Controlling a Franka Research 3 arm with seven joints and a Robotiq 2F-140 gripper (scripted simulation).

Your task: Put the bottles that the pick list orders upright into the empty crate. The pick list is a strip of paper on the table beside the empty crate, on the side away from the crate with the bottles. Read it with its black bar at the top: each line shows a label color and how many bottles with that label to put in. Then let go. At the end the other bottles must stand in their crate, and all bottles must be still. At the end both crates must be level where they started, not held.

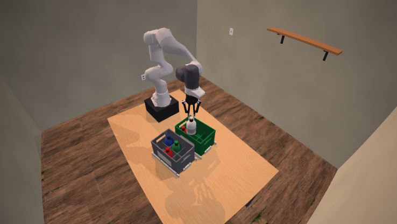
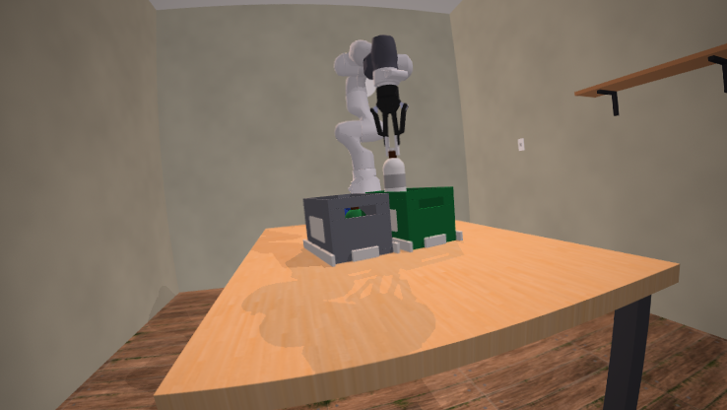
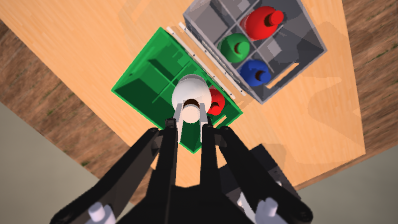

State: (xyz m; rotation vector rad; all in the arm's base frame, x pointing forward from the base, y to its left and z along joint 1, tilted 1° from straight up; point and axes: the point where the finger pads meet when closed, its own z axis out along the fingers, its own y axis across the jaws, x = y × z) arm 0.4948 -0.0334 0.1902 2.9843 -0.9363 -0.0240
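The white-labelled bottle lies 80 mm below my hand. Round my hand: green crate (240 mm below, 40 mm to the left, 10 mm behind); then blue-label bottle (240 mm below, 160 mm to the right, 80 mm behind); then green-label bottle (240 mm below, 150 mm to the right, 10 mm ahead).
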